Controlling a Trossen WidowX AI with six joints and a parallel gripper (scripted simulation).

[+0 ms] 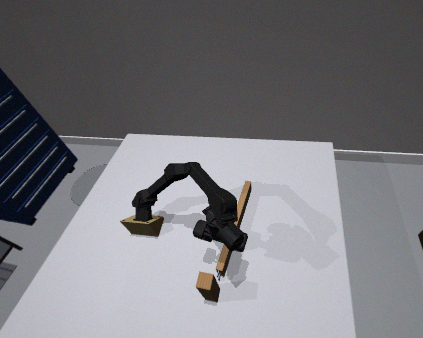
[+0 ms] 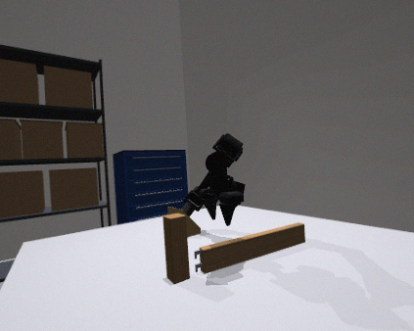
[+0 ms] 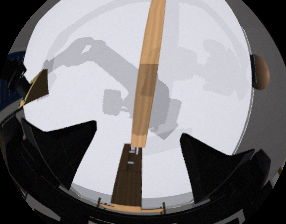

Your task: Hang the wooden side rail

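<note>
Right now the headboard post is 2 cm behind my gripper tip, 14 cm to the right of it and 5 cm below it.
</note>
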